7 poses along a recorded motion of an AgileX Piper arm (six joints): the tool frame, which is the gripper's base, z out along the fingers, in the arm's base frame.
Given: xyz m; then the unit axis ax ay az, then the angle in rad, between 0 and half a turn.
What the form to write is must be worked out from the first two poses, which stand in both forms.
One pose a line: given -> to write
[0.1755 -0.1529 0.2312 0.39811 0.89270 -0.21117 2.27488] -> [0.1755 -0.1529 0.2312 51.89 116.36 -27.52]
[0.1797 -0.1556 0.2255 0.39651 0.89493 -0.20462 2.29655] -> [0.1797 -0.1556 0.2255 52.17 117.76 -26.92]
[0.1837 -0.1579 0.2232 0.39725 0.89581 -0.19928 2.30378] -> [0.1837 -0.1579 0.2232 52.44 118.24 -26.30]
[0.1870 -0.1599 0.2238 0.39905 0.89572 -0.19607 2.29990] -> [0.1870 -0.1599 0.2238 52.58 118.03 -25.84]
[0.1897 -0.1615 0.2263 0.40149 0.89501 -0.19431 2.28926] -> [0.1897 -0.1615 0.2263 52.66 117.39 -25.49]
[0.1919 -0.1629 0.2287 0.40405 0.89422 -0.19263 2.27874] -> [0.1919 -0.1629 0.2287 52.75 116.75 -25.15]
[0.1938 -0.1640 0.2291 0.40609 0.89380 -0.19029 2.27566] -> [0.1938 -0.1640 0.2291 52.95 116.54 -24.81]
